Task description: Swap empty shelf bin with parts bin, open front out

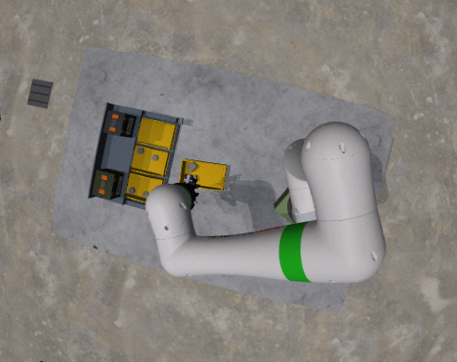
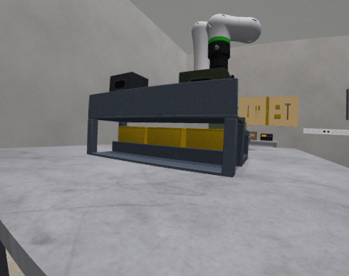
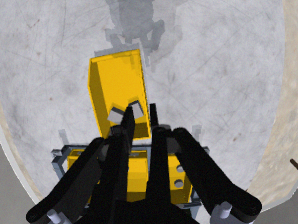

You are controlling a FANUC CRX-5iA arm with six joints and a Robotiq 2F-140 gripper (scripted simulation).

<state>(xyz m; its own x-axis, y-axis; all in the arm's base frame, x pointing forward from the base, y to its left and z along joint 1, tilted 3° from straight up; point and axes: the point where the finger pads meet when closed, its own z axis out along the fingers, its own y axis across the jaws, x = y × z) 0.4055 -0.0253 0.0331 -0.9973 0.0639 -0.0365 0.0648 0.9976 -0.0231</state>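
Right now the grey part is 40 mm ahead of my hand, 70 mm to the right of it and 160 mm below it. The rest, counted from my hand: dark shelf 260 mm ahead, 90 mm to the right, 110 mm below; then black box 300 mm ahead, 220 mm to the right, 10 mm below.
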